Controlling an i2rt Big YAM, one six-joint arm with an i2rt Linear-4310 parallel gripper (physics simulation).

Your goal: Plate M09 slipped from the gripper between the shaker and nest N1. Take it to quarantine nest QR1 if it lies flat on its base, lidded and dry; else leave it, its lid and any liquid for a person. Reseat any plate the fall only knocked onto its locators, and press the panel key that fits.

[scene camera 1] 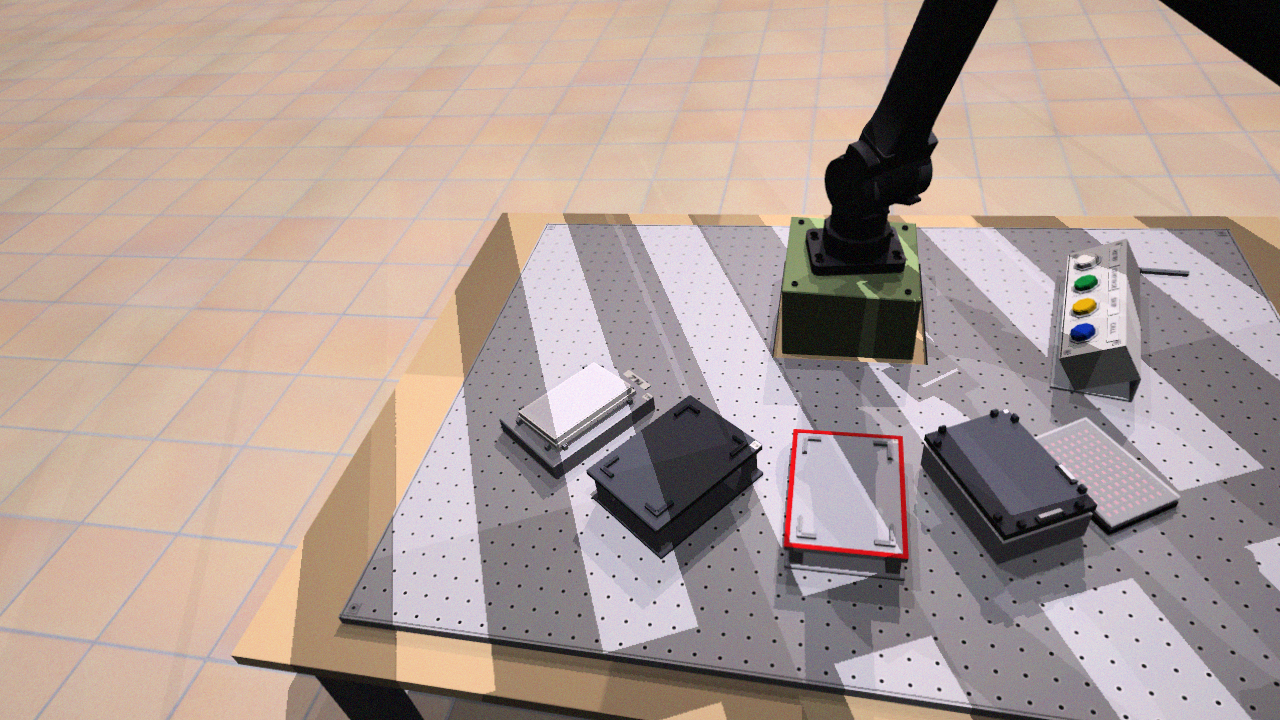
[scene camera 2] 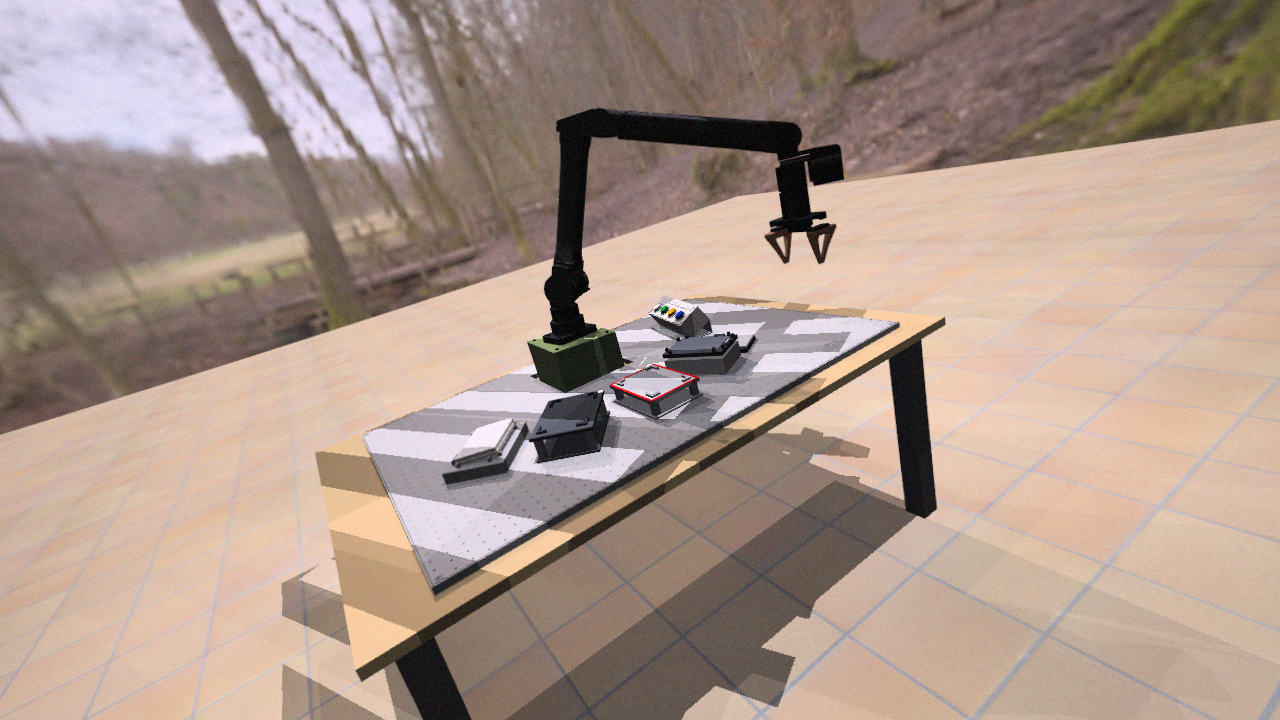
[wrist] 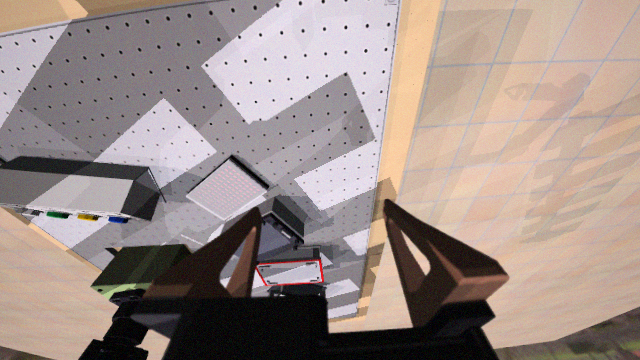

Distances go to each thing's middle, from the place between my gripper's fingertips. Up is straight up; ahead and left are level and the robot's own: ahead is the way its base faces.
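My gripper is 17 cm past the dark station [scene camera 1: 1016, 499], and I see that it is also 14 cm above the station and 19 cm to the left of it.
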